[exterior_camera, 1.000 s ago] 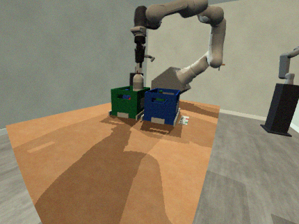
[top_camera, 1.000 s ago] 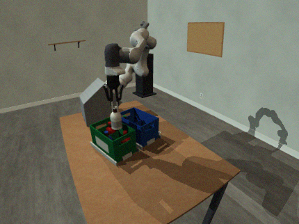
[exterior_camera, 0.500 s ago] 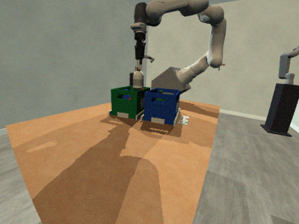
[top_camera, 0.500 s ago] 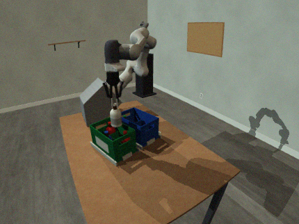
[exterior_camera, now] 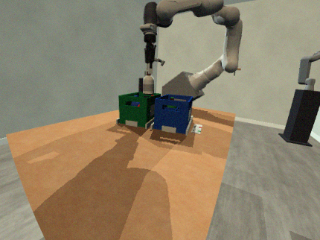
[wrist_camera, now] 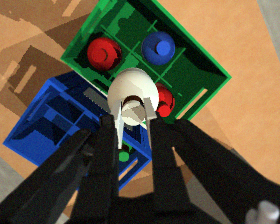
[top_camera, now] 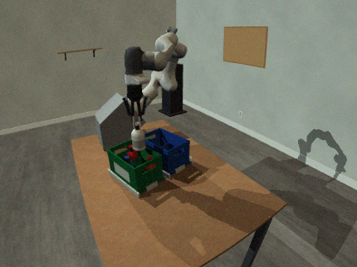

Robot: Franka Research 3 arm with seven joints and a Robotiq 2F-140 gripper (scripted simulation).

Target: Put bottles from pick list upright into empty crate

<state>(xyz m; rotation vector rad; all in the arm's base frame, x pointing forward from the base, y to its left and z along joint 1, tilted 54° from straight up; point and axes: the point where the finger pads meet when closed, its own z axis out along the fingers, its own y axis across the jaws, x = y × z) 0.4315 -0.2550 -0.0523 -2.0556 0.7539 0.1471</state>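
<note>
My hand is 80 mm above the white bottle. From my hand the other things lie so: green crate (260 mm below, 50 mm to the right, 10 mm ahead); green bottle (260 mm below, 130 mm to the left, 110 mm behind); blue-capped bottle (260 mm below, 90 mm to the right, 20 mm ahead).
</note>
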